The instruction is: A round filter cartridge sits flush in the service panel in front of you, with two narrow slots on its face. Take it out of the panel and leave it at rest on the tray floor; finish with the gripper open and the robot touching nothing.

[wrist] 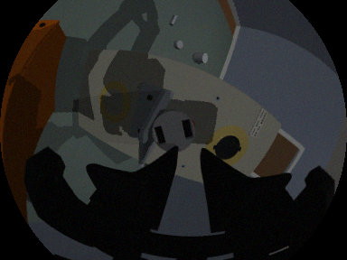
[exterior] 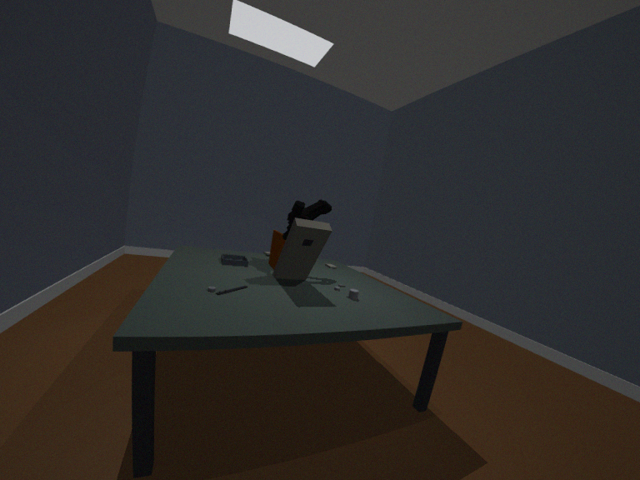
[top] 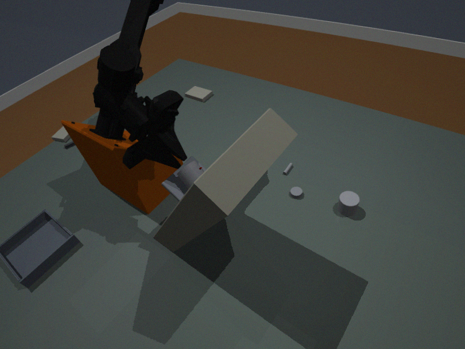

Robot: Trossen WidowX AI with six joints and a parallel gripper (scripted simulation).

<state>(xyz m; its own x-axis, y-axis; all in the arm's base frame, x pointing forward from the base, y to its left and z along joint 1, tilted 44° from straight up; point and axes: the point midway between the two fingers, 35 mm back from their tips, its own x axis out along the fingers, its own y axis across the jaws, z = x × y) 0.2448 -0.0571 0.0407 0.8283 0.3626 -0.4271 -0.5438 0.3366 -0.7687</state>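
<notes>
The round filter cartridge is 3 cm below my gripper tip, 1 cm to the left of it and 1 cm ahead of it. From my gripper tip the other things lie so: beige service panel: 5 cm below, 5 cm ahead; pin: 27 cm to the left, 23 cm below, 8 cm ahead; dark tray: 34 cm behind, 26 cm to the right, 22 cm below.
</notes>
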